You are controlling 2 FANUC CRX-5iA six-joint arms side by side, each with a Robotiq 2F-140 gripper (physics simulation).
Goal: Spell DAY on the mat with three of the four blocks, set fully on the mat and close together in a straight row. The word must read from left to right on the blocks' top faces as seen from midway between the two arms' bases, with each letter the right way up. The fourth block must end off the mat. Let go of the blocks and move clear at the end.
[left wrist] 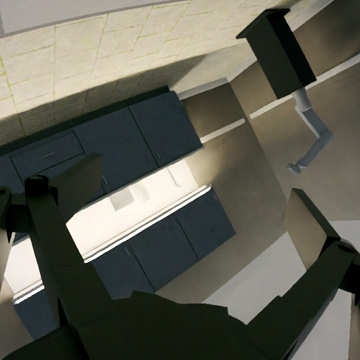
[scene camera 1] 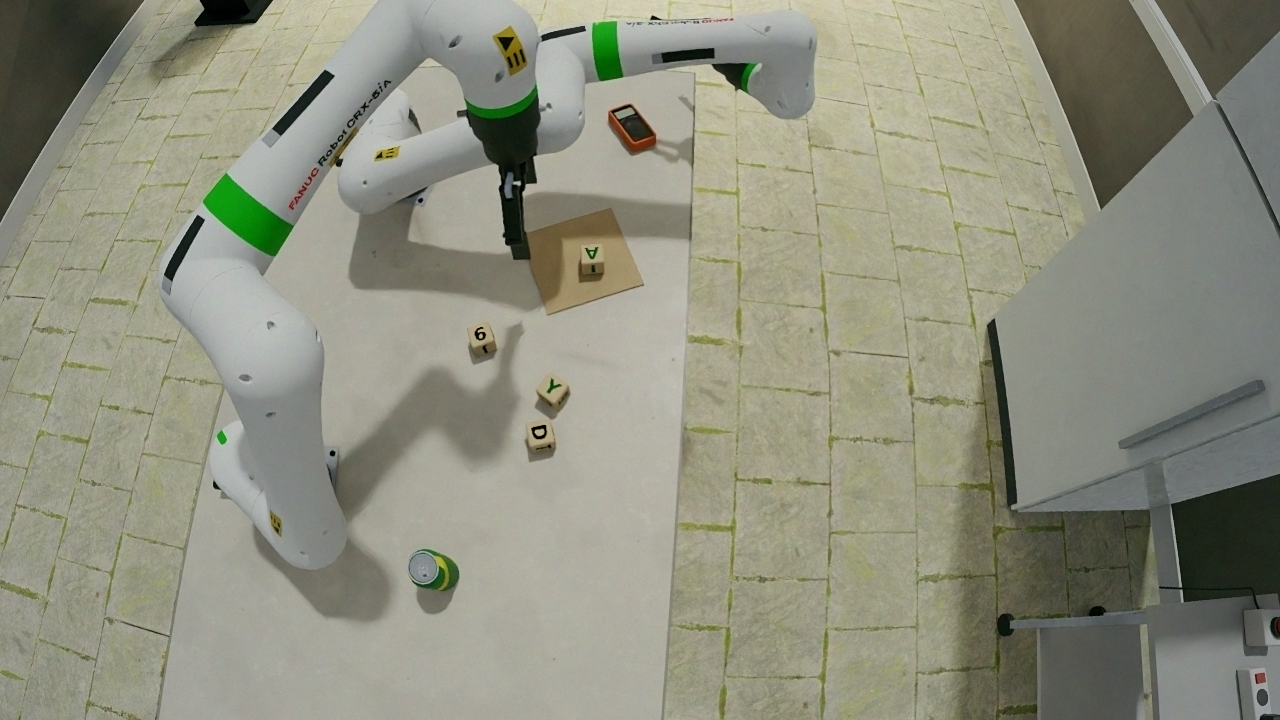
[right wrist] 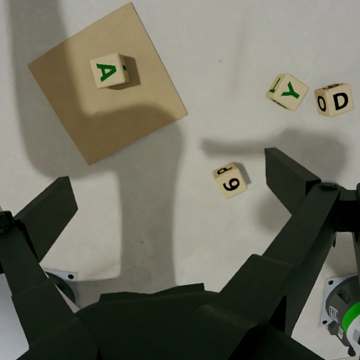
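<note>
The A block sits on the tan mat, its letter upside down in scene camera 1. The Y block and D block lie off the mat near each other, apart and turned differently. The block with a 9-like digit is also off the mat. My right gripper is open and empty, above the table left of the mat in scene camera 1. My left gripper is open and empty, away from the blocks; its fingers are hidden in scene camera 1.
An orange multimeter lies beyond the mat near the table edge. A green and yellow can stands at the lower part of the table. The right arm reaches over the upper left of the table, partly covering the left arm. Cabinets stand beyond the floor.
</note>
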